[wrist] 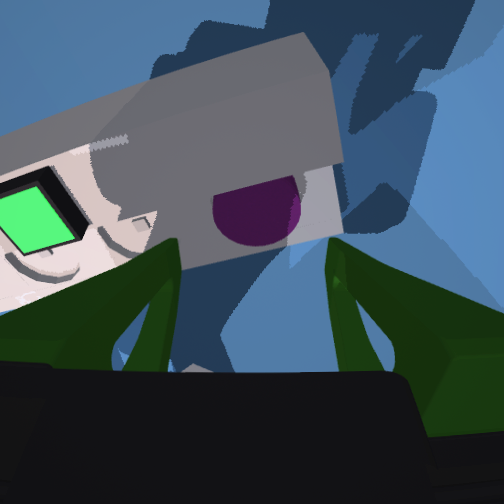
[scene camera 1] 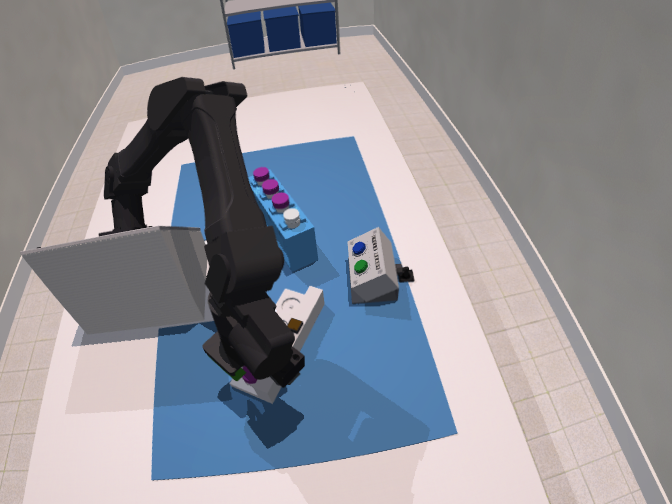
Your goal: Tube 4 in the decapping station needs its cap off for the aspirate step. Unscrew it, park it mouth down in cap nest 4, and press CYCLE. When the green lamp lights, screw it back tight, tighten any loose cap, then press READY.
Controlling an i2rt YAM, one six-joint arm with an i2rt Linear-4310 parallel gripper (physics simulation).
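The magenta cap [wrist: 257, 212] sits in a recess at the end of the white cap nest block [wrist: 240, 150], partly in shadow. My gripper [wrist: 252, 245] is open, its green fingers apart on either side just short of the cap and holding nothing. A square lamp [wrist: 30, 218] on the block glows green. In the scene view the arm hangs over the block [scene camera 1: 298, 306], and the cap [scene camera 1: 249, 375] peeks out under the gripper [scene camera 1: 243, 374]. The blue decapping station [scene camera 1: 284, 222] holds three magenta-capped tubes and one uncapped white tube [scene camera 1: 291, 217] at its near end.
A grey button box [scene camera 1: 371, 265] with a blue button [scene camera 1: 358, 247] and a green button [scene camera 1: 360, 266] stands to the right of the station. A grey upright panel [scene camera 1: 119, 276] stands at the left. A shelf with blue bins [scene camera 1: 282, 27] is at the back.
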